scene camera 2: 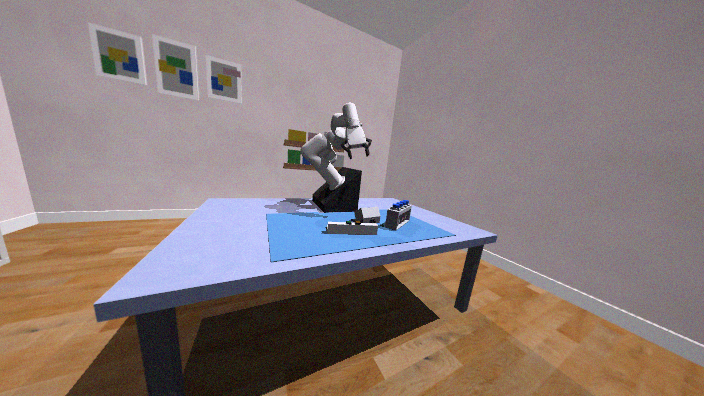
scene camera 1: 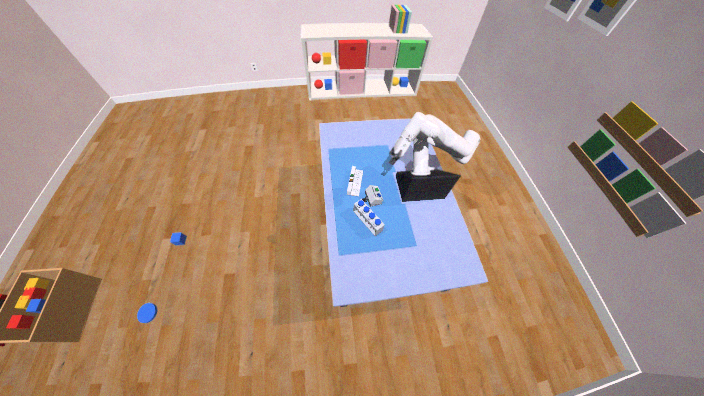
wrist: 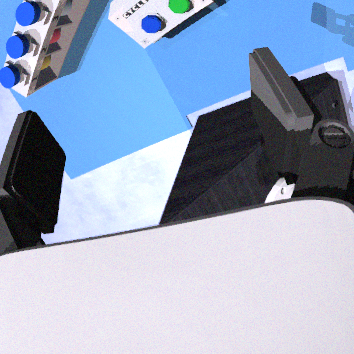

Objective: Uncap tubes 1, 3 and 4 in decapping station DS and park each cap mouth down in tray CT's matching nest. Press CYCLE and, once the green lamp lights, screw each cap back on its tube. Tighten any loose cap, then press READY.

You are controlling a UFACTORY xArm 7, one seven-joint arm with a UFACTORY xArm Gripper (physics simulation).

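Frame: origin at the arm's base, x back, y right, z up, level; metres.
Seen in the pictures: gripper, fingertip midpoint: [scene camera 2: 359, 157] [scene camera 1: 390, 159] [wrist: 143, 103]; arm's base at its link origin: [scene camera 2: 337, 183] [scene camera 1: 420, 173].
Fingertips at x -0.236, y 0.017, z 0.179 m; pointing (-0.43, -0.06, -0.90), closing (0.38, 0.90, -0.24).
Note:
Pixels of each thing's top centre, then the offset from my fingertips to it. "*": a spot on its surface instead. Level surfaces: height alone.
- Tray CT at its top centre: [scene camera 2: 352, 219] [scene camera 1: 355, 178] dx -0.160, dy +0.119, dz -0.282 m
- grey control box at its top centre: [scene camera 2: 368, 206] [scene camera 1: 375, 191] dx -0.075, dy -0.035, dz -0.251 m
- blue button at its top centre: [wrist: 148, 23] dx -0.052, dy -0.058, dz -0.260 m
- green round part at a spot on its surface: [wrist: 179, 5] * dx -0.048, dy -0.013, dz -0.266 m
- blue mat at its surface level: dz -0.335 m
- lavender table at its surface level: dz -0.338 m
Decapping station DS [scene camera 1: 368, 218] [scene camera 2: 398, 217] [wrist: 29, 80] is a white upright block with a row of blue caps on top. All its visible tubes carry caps; three caps show in the wrist view. Tray CT [scene camera 1: 355, 185] [scene camera 2: 352, 229] is a low white block with small green and dark parts along one side. It does not show in the wrist view. The grey control box [scene camera 1: 374, 195] [scene camera 2: 369, 215] [wrist: 137, 25] has a blue button [wrist: 152, 23] by the CYCLE label and a green round part [wrist: 179, 5]. My gripper [scene camera 1: 392, 160] [scene camera 2: 359, 154] [wrist: 143, 103] is open and empty, high above the table.
A blue mat [scene camera 1: 375, 242] [scene camera 2: 295, 242] [wrist: 110, 125] lies under the three devices on the lavender table [scene camera 1: 405, 270] [scene camera 2: 200, 260]. The arm's black pedestal [scene camera 1: 427, 187] [scene camera 2: 347, 192] [wrist: 215, 150] stands beside the mat, close to the control box.

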